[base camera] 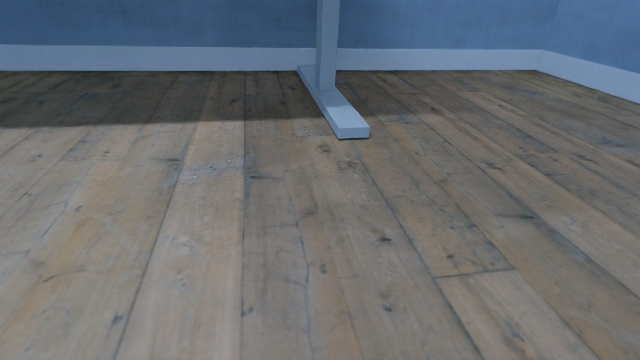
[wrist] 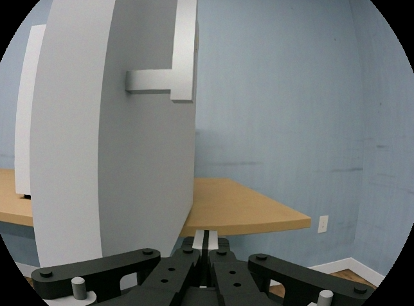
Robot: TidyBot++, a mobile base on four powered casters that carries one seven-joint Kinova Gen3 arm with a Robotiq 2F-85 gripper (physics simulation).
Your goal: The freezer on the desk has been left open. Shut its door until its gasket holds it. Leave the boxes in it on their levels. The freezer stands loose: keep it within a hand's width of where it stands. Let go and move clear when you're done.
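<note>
The freezer's white door stands open, large and close in the wrist view, its free edge toward the camera and its outer face turned right. Its grey bar handle stands out from that face at the upper middle. A strip of the freezer body shows past the door at the far left, on the desk. The boxes and the inside of the freezer are hidden. My gripper is shut and empty. In the view its tips lie below the handle, just right of the door's lower part; whether they touch it I cannot tell.
The desk's right front corner sticks out right of the door. A grey desk leg with its long foot stands on the wooden floor ahead of the base. Blue walls stand behind and at the right, with a white outlet.
</note>
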